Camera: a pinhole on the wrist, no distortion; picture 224 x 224 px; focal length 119.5 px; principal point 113.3 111.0 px. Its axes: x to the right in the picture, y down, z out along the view. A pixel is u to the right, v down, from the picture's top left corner.
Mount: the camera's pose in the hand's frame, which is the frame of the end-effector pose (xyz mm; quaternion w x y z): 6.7 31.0 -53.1 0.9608 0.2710 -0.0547 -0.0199
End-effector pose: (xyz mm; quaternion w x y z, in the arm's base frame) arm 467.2 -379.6 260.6 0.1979 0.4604 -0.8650 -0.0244
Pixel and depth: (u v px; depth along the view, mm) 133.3 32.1 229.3
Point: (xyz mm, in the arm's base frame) 607.6 -528.7 156.4
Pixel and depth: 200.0 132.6 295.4
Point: 357.0 -616.2 73.8
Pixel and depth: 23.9 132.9 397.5
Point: 599.4 -204.8 -137.5
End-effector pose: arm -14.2 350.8 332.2 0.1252 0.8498 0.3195 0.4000
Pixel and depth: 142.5 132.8 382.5
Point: 202.1 487.6 107.0
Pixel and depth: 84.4 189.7 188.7
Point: 103.4 287.5 207.7
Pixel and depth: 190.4 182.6 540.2
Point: 587.6 562.9 115.9
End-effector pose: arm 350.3 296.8 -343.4 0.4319 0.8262 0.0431 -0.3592
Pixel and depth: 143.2 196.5 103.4
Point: 338.5 211.4 -358.2
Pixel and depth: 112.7 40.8 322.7
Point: 144.3 400.4 -569.9
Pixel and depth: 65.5 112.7 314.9
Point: 76.7 256.6 -402.9
